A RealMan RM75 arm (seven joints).
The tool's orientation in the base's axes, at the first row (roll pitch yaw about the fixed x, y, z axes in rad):
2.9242, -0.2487, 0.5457
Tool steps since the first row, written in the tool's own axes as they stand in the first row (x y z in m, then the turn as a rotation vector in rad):
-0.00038, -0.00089, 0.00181, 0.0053, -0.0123, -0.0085
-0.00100, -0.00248, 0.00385, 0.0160, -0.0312, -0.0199
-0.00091, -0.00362, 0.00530, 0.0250, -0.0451, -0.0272
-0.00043, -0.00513, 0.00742, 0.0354, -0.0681, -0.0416
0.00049, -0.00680, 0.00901, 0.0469, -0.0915, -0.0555
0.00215, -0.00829, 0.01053, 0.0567, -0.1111, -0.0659
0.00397, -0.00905, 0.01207, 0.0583, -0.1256, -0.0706
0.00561, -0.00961, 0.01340, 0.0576, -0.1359, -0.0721
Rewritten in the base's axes. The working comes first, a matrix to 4 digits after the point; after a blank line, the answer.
The tool's axes in the first row as the columns of a matrix, in the base's axes (used below as rounded here):
0.8285, 0.4614, 0.3174
0.5030, -0.8622, -0.0596
0.2461, 0.2090, -0.9464

-0.00015, 0.00047, -0.00199, -0.0040, 0.0138, 0.0068
-0.00075, 0.00141, -0.00441, -0.0075, 0.0361, 0.0163
-0.00074, 0.00235, -0.00600, -0.0087, 0.0531, 0.0225
-0.00037, 0.00376, -0.00820, -0.0153, 0.0790, 0.0338
0.00013, 0.00557, -0.00983, -0.0210, 0.1058, 0.0449
0.00130, 0.00760, -0.01117, -0.0252, 0.1282, 0.0531
0.00294, 0.00908, -0.01234, -0.0321, 0.1418, 0.0549
0.00447, 0.01031, -0.01331, -0.0379, 0.1504, 0.0540

